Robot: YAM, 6 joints.
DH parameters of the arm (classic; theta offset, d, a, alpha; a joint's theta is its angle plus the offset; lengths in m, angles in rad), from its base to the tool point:
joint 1: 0 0.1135 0.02 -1.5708
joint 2: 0 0 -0.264 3.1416
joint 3: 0.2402 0 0.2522 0
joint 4: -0.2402 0 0.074 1.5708
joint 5: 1.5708 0 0 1.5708
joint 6: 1.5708 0.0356 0 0
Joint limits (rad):
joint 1: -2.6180..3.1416
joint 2: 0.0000..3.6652
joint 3: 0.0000..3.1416
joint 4: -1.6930..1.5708
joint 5: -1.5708..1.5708
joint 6: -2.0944..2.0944
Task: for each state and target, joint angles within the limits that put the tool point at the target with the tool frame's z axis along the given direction. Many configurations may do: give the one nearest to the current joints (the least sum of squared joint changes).
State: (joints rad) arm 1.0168 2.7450 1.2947 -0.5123 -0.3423 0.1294
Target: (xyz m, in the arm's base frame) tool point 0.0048 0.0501 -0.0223 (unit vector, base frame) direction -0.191 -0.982 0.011
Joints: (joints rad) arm 1.4353 2.7902 0.5365 -0.8989 -0.0566 0.1294
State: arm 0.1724 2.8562 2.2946 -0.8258 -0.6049 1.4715
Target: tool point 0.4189 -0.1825 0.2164 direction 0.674 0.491 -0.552
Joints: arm -0.4687 2.0968 1.6780 -0.5498 -0.8368 1.4715
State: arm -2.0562 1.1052 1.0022 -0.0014 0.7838 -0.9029
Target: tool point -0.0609 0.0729 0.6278 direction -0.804 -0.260 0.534
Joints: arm -1.1966 0.7764 1.7539 0.6902 1.0042 -0.9029
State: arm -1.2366 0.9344 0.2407 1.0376 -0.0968 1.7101
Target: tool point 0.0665 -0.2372 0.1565 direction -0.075 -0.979 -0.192
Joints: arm -1.2414 1.4300 0.2987 0.9216 0.3978 1.7101
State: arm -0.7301 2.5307 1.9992 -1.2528 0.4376 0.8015
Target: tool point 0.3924 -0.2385 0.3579 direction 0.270 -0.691 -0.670
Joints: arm -0.5096 2.1247 2.2922 -1.0309 0.4912 0.8015
